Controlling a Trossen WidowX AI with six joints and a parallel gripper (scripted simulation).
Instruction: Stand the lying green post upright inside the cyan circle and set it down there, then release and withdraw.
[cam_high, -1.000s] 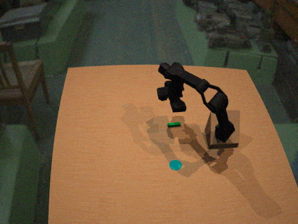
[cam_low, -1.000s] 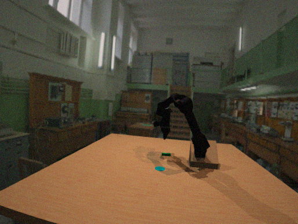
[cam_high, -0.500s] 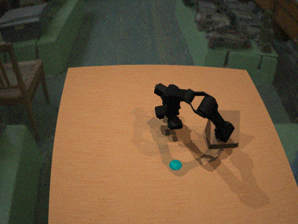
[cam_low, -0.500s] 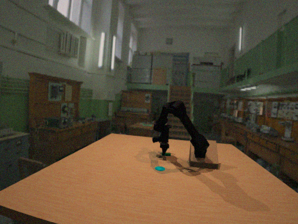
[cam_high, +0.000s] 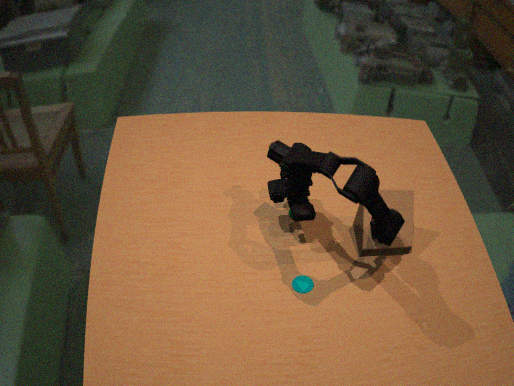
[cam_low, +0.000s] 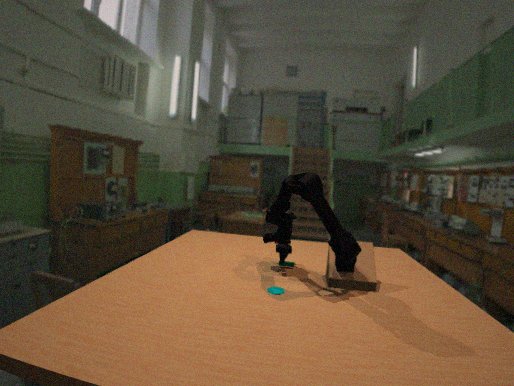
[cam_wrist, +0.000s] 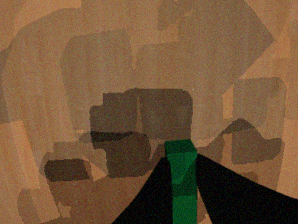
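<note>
My gripper tip is now 240 mm to the right of the cyan circle and 20 mm above it. From my gripper tip the other things lie so: green post: 20 mm behind.
</note>
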